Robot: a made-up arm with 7 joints.
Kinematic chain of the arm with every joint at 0, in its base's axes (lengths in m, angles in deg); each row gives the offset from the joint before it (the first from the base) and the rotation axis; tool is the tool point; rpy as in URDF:
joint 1: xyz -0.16 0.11 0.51 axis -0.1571 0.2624 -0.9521
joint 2: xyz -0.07 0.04 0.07 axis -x
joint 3: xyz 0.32 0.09 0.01 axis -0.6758 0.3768 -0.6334
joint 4: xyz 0.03 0.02 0 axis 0.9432 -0.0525 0.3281
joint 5: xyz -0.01 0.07 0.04 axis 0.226 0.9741 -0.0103
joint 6: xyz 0.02 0.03 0 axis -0.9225 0.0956 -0.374
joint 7: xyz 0.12 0 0.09 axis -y
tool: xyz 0.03 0.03 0 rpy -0.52 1.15 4.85
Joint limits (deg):
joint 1: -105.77..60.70
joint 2: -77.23..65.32
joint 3: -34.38..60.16
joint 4: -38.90..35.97
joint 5: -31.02..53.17
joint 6: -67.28..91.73
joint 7: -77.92..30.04
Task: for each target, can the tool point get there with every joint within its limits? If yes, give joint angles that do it. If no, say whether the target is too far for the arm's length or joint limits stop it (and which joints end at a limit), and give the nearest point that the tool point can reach.
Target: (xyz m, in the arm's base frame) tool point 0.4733 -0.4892 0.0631
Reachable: no: too far | nearest point 0.2238 -0.2227 0.2804 | short by 0.425 m
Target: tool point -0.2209 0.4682 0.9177
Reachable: yes | joints -70.90 -13.15 12.20 18.62 -5.13 -34.01 -12.08
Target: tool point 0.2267 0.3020 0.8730
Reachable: yes | joints -9.92 -55.62 -15.27 1.11 31.97 37.08 17.99
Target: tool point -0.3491 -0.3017 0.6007
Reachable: no: joint limits stop it (at a limit: joint 1, joint 2, joint 3, joint 4, joint 5, joint 7) | nearest point -0.1489 -0.2387 0.6606 | short by 0.218 m
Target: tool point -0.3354 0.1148 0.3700
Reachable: no: joint limits stop it (at a limit: joint 1, joint 2, joint 3, joint 4, joint 5, joint 7) | nearest point -0.4595 0.3623 0.4810 | short by 0.298 m
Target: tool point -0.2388 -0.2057 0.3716
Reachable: no: joint limits stop it (at a limit: joint 1, joint 3, joint 5, joint 6, joint 7) | nearest point -0.0770 -0.2042 0.4376 | short by 0.175 m
